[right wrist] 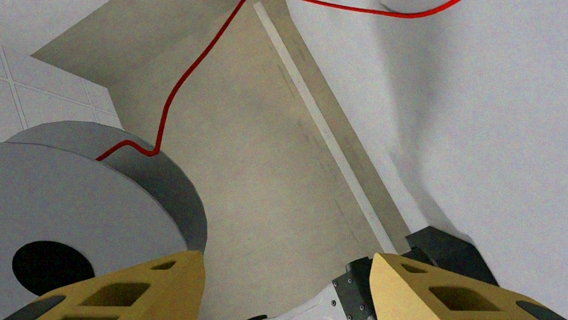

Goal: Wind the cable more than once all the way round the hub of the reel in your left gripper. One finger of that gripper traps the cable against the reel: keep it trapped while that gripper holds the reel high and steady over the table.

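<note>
The grey reel (115, 200) fills the lower left of the right wrist view, its near flange with a dark round hole facing the camera. The red cable (172, 95) comes down from the top, bends at the far flange's rim and goes in between the two flanges. The hub and any turns on it are hidden by the near flange. Another stretch of the cable crosses the top right. My right gripper (287, 265) is open, its yellow fingers wide apart with no cable between them; its left finger overlaps the reel's lower right edge. My left gripper's fingers do not show.
Parts of a robot arm, a white link and black joint pieces (362, 287), show at the lower right behind the right finger. A pale table surface (510, 125) lies on the right. A beige wall or floor with a white strip (320, 130) runs through the middle.
</note>
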